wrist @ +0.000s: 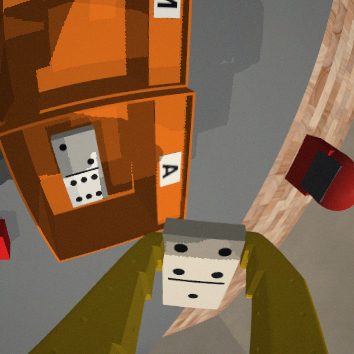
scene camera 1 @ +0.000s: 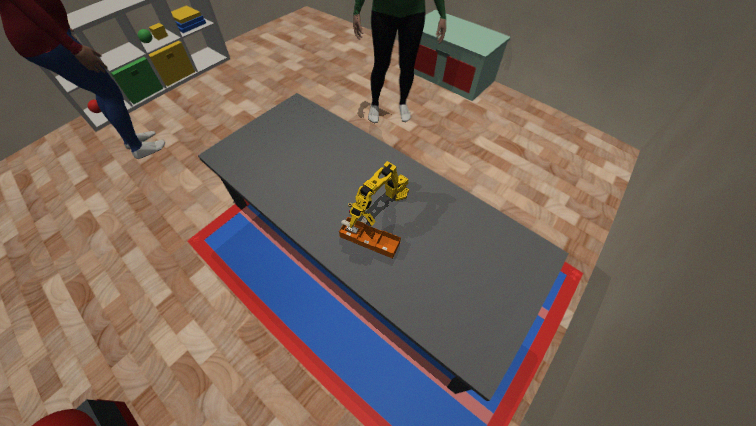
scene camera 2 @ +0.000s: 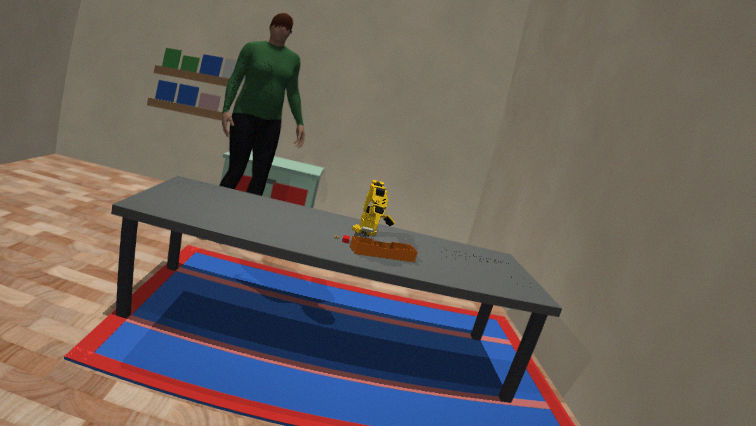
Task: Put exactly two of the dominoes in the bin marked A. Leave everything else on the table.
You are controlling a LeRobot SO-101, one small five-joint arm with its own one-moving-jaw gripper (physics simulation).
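Places are measured from the arm's base along level axes (x ahead, y left, z up), in millimetres.
Where they show: hand at its tool point: (wrist: 163, 246) (scene camera 1: 353, 223) (scene camera 2: 371, 230); arm's base at its link origin: (scene camera 1: 394, 194) (scene camera 2: 364, 233).
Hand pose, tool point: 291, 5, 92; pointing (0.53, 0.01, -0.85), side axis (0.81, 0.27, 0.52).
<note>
Each offset is from my tool point to the top centre of the thing, as dx, dy, dz. "*": to the spot under its first point. Level surfaces: height alone.
My gripper (scene camera 1: 351, 226) (scene camera 2: 365, 231) (wrist: 204, 250) is shut on a white domino @[+17, -16, +16] (wrist: 192, 285) with black dots, its two jaws pressing on its sides. The gripper is over the left end of the orange tray @[-25, +67, -46] (scene camera 1: 378, 251) (scene camera 2: 386, 252) in the scene views. In the wrist view the held domino is drawn just past the near right corner of bin A @[* +39, -37, -50] (wrist: 170, 212); its exact height is hard to tell. Another white domino @[-12, -24, -78] (wrist: 82, 175) lies face up inside bin A, towards the side away from the label. No domino outside the tray shows clearly.
Bin M @[* +13, +49, -57] (wrist: 165, 55) adjoins bin A, and a third compartment is at the tray's other end. A red block @[-97, -85, -75] (scene camera 2: 345, 239) (wrist: 4, 240) stands near the A end, with a small brass-coloured piece @[-106, -125, -84] (scene camera 2: 336, 237) beside it. The grey table @[dz -92] (scene camera 1: 454, 275) (scene camera 2: 238, 222) bears everything.
</note>
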